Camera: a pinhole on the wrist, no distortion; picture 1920 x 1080 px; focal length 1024.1 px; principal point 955.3 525.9 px. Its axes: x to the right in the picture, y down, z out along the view. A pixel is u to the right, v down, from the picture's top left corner.
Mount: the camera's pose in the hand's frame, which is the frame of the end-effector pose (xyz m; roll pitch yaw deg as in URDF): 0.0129 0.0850 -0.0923 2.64 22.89 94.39
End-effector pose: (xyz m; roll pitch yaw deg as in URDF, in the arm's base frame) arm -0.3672 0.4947 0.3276 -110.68 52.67 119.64
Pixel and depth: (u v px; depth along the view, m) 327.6 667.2 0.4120
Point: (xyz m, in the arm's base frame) -0.6154 0.2056 0.2539
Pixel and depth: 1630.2 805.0 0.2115
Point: -0.1887 0.2941 0.1915
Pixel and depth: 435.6 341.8 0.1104
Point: -0.3466 0.4568 0.2464
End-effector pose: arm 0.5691 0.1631 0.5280 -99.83 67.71 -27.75
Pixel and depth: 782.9 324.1 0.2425
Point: 0.5093 0.3277 0.4021
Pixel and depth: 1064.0 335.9 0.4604
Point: 0.4228 0.5231 0.2959
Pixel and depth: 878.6 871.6 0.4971
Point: 0.4356 0.6185 0.5481
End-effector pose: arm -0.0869 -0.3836 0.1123 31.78 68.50 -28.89
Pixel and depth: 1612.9 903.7 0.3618
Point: 0.3022 -0.2727 0.3659
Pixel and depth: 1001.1 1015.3 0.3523
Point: 0.1578 -0.4380 0.3687
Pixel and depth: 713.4 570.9 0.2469
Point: 0.0925 -0.4541 0.1766
